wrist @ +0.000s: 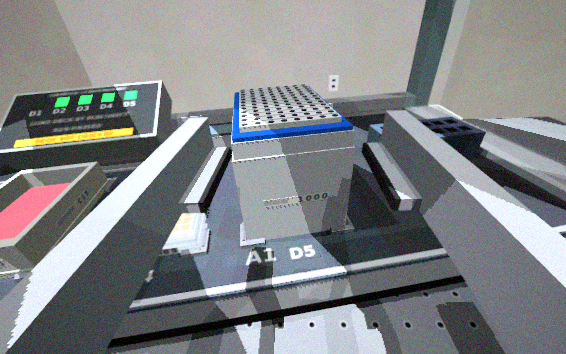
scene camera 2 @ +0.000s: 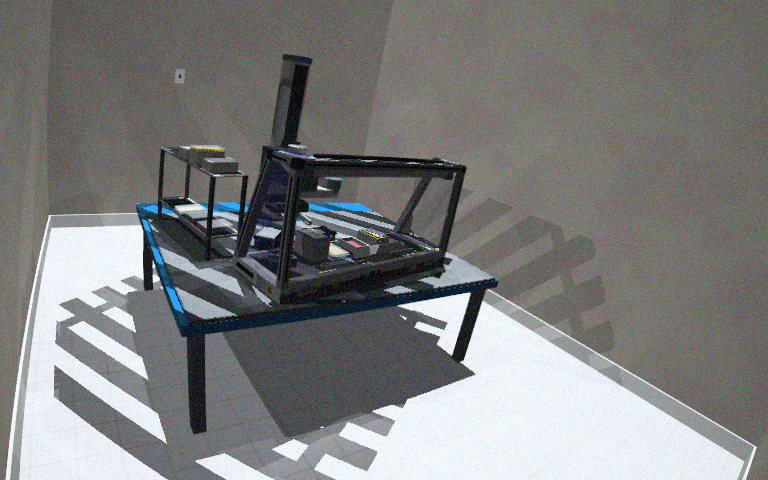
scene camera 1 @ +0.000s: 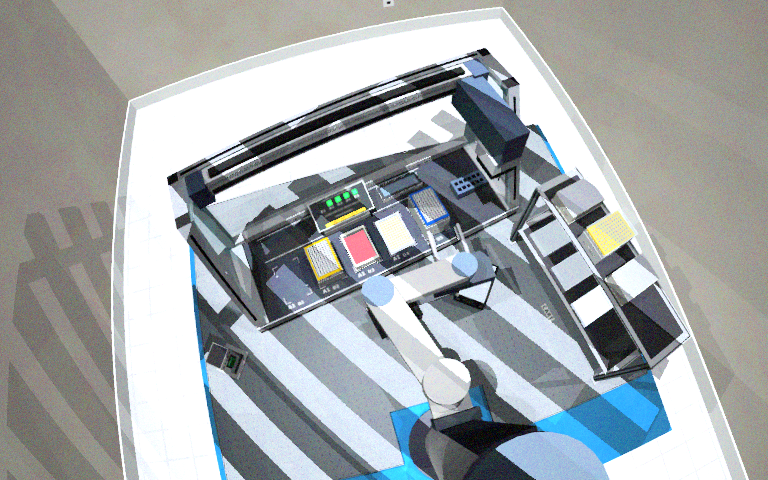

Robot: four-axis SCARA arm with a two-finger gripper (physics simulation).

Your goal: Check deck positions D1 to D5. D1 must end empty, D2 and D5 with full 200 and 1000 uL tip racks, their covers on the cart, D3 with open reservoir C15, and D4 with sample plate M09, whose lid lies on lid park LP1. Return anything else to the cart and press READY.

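Places are measured from the arm's base along level axes (x right, y ahead, z up), in centimetres.
Pixels of known places: gripper, fingertip midpoint: (wrist: 295, 133) (scene camera 2: 301, 223) (scene camera 1: 442, 228).
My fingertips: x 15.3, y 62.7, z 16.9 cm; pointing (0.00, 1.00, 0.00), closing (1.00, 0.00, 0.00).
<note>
For each thing: its top centre in the pictures, then the offset to it from my fingertips. "*": a spot on its surface instead.
- blue-rimmed 1000 rack at its top centre: (wrist: 280, 100) (scene camera 1: 429, 204) (scene camera 2: 313, 233) dx -1.2, dy +9.6, dz -1.0 cm
- open reservoir C15 at its top centre: (wrist: 18, 199) (scene camera 1: 359, 245) (scene camera 2: 354, 241) dx -25.6, dy +5.0, dz -7.6 cm
- pale sample plate at its top centre: (wrist: 162, 196) (scene camera 1: 394, 231) dx -13.4, dy +7.3, dz -9.3 cm
- flat bluish piece at a spot on its surface: (scene camera 1: 398, 183) * dx -7.3, dy +24.3, dz -8.5 cm
- cart at its top centre: (scene camera 1: 616, 260) (scene camera 2: 200, 159) dx +38.5, dy -30.5, dz +20.0 cm
- yellow-topped box at its top centre: (scene camera 1: 613, 230) (scene camera 2: 207, 147) dx +37.2, dy -24.1, dz +26.5 cm
- screen at a spot on its surface: (wrist: 90, 117) (scene camera 1: 345, 206) * dx -26.7, dy +18.2, dz -4.4 cm
- button box at its top centre: (scene camera 1: 216, 355) (scene camera 2: 407, 213) dx -77.1, dy -20.6, dz -2.6 cm
- blue holed block at a spot on its surface: (wrist: 452, 132) * dx +18.7, dy +15.9, dz -7.2 cm
My gripper (scene camera 1: 444, 230) (wrist: 295, 133) is open and empty; its fingers stand apart in front of and either side of the blue-rimmed 1000 rack (scene camera 1: 430, 206) (wrist: 295, 185) at D5, not touching it. That rack is uncovered, its holed top showing. The yellow-rimmed rack (scene camera 1: 323, 259) (scene camera 2: 373, 233) stands at D2. The open reservoir C15 (scene camera 1: 359, 247) (wrist: 32, 207) with red content is at D3. The pale sample plate (scene camera 1: 394, 232) (wrist: 187, 232) is at D4, uncovered. D1 (scene camera 1: 288, 283) is bare. A flat bluish piece (scene camera 1: 398, 183) lies behind D4; I cannot tell whether it is the lid on LP1.
The cart (scene camera 1: 525, 215) (scene camera 2: 210, 215) holds a yellow-topped box (scene camera 1: 608, 233) and several pale pieces. The screen (scene camera 1: 341, 204) (wrist: 90, 117) shows green squares for D2 to D5. A button box (scene camera 1: 226, 359) is left. A blue holed block (scene camera 1: 468, 183) (wrist: 452, 132) stands right of D5.
</note>
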